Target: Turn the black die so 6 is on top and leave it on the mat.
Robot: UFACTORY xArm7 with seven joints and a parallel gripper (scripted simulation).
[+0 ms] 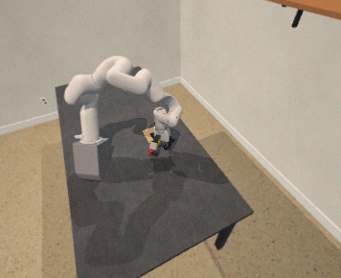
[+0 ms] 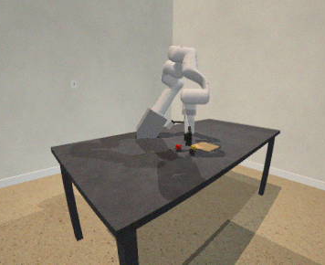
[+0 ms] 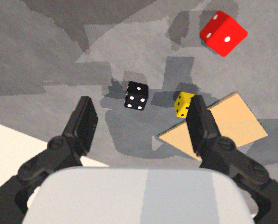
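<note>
My hand is 60 mm above the black die, 20 mm to the right of it and 20 mm short of it. Also, from my hand: yellow die 70 mm to the left, 60 mm below, 30 mm behind; red die 90 mm behind, 60 mm below; mat 180 mm to the left, 70 mm below, 40 mm behind.
</note>
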